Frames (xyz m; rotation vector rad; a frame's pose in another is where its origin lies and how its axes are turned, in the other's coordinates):
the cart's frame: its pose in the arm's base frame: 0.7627 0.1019 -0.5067 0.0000 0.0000 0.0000
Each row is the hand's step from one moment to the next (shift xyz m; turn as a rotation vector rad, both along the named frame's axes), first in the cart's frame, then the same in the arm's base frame.
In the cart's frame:
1: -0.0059 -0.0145 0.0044 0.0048 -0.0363 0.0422
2: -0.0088 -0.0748 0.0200 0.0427 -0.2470 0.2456
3: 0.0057 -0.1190 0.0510 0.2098 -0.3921 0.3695
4: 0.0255 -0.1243 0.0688 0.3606 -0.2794 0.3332
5: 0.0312 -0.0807 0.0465 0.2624 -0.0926 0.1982
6: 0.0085 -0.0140 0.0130 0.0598 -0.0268 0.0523
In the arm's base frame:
1: -0.0059 -0.0145 0.0044 0.0048 -0.0363 0.0422
2: -0.0088 -0.0748 0.0200 0.0427 -0.2470 0.2456
3: 0.0057 -0.1190 0.0510 0.2098 -0.3921 0.3695
4: 0.0255 -0.1243 0.0688 0.3606 -0.2794 0.3332
5: 0.0312 -0.0807 0.0465 0.2624 -0.0926 0.1982
6: 0.0085 -0.0140 0.0130 0.0598 -0.0268 0.0523

